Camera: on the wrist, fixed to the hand. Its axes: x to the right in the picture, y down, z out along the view.
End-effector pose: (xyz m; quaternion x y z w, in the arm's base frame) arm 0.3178 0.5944 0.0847 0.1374 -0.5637 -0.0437 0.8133
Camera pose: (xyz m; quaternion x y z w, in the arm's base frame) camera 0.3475 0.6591 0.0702 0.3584 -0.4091 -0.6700 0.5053
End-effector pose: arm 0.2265 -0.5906 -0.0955 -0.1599 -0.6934 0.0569 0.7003
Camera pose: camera 0.2770 -0.5497 -0.1280 0.2592 -0.7011 -0.5029 0.4341
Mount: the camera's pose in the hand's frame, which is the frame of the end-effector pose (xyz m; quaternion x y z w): -0.0170 0.0556 -0.0436 -0.1377 -0.1243 -0.6687 0.7201
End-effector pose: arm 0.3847 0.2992 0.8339 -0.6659 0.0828 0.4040 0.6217
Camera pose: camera 0.3584 0.2417 0.7981 -0.5702 -0.5185 -0.0306 0.6364
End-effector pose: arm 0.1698 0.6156 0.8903 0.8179 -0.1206 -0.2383 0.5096
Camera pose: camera 0.1801 0.6318 0.9604 0.5698 0.4295 -0.6306 0.3052
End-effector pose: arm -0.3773 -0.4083 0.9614 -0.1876 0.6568 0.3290 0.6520
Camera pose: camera -0.4455 -0.4013 0.9856 -0.6232 0.2212 -0.0853 0.7453
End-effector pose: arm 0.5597 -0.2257 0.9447 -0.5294 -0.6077 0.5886 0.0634
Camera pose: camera 0.6292 -0.2237 0.9235 0.0896 -0.8805 0.3636 0.2908
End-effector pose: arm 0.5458 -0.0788 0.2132 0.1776 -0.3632 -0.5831 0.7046
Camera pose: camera 0.6147 -0.0559 0.2161 0.2013 -0.1501 -0.9631 0.0968
